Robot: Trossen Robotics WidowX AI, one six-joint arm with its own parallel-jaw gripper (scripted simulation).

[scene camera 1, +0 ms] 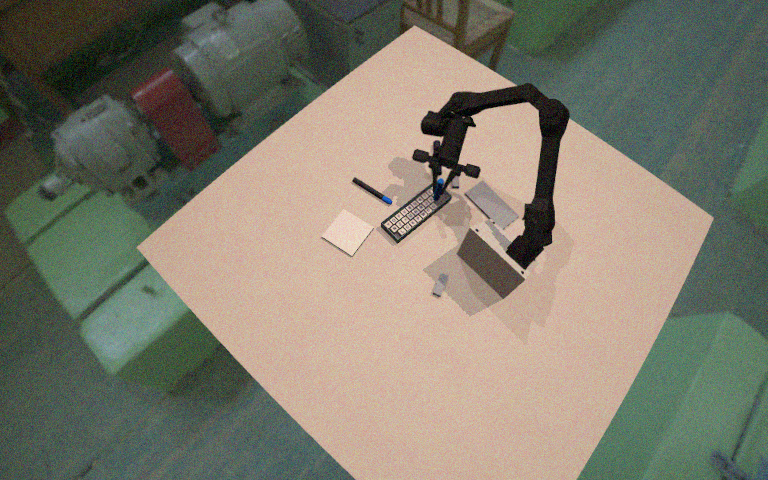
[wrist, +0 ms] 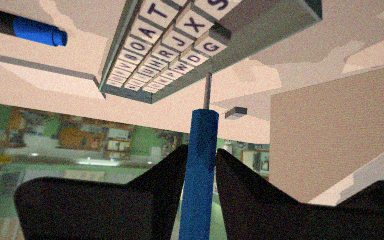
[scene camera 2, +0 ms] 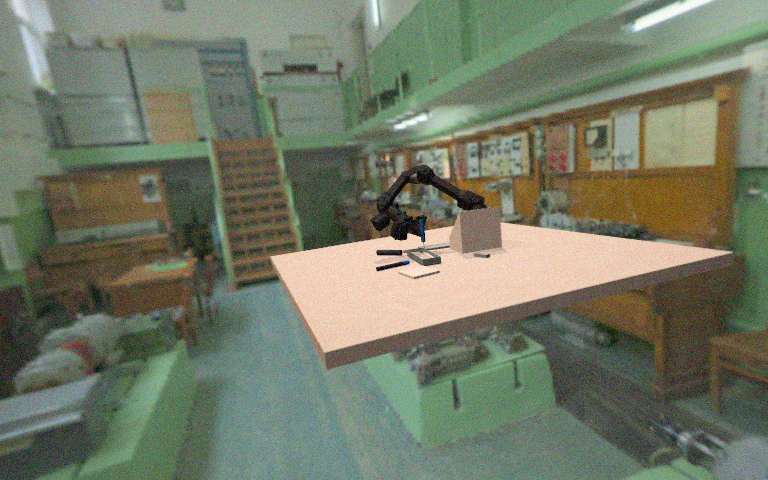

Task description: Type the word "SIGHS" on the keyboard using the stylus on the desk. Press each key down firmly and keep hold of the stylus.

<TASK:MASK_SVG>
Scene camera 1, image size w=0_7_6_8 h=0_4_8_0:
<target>my gripper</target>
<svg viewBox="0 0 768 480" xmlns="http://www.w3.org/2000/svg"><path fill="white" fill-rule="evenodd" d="M452 137L443 137L440 148L434 148L433 156L429 156L429 152L416 149L412 157L416 162L429 162L430 165L428 167L433 172L433 192L436 189L439 167L442 166L452 170L449 172L441 195L451 180L456 176L460 177L461 172L464 172L468 177L476 179L479 178L481 172L479 166L458 164L464 142Z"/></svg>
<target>pale square pad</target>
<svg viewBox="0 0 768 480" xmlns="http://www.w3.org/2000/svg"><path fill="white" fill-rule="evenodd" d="M343 209L321 237L353 257L374 227Z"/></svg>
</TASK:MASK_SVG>
